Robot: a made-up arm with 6 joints.
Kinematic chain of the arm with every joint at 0, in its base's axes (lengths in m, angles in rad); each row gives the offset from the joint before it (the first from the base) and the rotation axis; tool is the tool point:
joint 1: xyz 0 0 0.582 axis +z
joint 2: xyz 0 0 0 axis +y
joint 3: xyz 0 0 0.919 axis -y
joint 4: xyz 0 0 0 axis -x
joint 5: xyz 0.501 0 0 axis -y
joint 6: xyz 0 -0.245 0 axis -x
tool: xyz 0 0 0
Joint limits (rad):
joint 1: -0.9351..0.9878
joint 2: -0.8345..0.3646
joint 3: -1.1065..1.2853
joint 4: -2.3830..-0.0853
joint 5: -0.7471..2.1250
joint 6: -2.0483..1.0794
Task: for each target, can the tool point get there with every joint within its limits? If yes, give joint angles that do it. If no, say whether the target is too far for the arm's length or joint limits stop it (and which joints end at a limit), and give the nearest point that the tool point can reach.
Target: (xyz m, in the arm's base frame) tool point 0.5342 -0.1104 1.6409
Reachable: yes | joints 0.0540 0.0063 0.6511 -0.9672 1.8836 -1.6079
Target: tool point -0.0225 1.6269 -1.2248
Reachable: no: too far | nearest point 0.1426 0.5255 0.9445 | short by 2.438 m
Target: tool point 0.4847 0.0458 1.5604
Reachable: yes | joints 0.5440 -0.0804 0.2821 -0.5276 1.8379 -1.4325
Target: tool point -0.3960 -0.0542 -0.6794
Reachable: no: joint limits stop it (at a limit: joint 2, joint 3) | nearest point -0.2617 -0.0358 0.8286 | short by 1.514 m
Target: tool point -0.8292 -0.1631 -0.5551
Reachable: no: joint limits stop it (at a limit: joint 2, joint 3) | nearest point -0.2592 -0.0510 0.8286 | short by 1.501 m
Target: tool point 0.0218 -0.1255 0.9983
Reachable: yes | joints 0.6915 -0.5154 -0.8811 -1.1024 1.5416 -1.2420
